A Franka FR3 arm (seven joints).
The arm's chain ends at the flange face. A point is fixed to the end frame.
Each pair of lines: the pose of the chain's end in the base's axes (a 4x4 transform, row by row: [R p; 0 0 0 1], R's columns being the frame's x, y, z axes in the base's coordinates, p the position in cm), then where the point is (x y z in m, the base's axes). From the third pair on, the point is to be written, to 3 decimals.
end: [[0.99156 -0.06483 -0.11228 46.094], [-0.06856 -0.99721 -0.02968 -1.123], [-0.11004 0.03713 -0.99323 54.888], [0 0 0 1]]
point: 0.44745 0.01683 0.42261
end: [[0.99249 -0.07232 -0.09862 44.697], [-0.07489 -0.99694 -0.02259 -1.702], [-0.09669 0.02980 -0.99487 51.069], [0 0 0 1]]
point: 0.43544 0.01194 0.38442
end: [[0.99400 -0.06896 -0.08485 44.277], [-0.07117 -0.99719 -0.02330 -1.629], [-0.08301 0.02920 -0.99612 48.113], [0 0 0 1]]
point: 0.433 0.013 0.355
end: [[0.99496 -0.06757 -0.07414 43.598], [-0.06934 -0.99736 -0.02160 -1.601], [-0.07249 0.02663 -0.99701 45.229], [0 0 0 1]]
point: 0.427 0.013 0.326
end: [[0.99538 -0.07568 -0.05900 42.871], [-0.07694 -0.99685 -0.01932 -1.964], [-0.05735 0.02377 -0.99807 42.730], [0 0 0 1]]
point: 0.422 0.010 0.301
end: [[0.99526 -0.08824 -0.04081 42.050], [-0.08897 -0.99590 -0.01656 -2.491], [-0.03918 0.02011 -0.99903 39.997], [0 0 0 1]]
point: 0.417 0.005 0.273
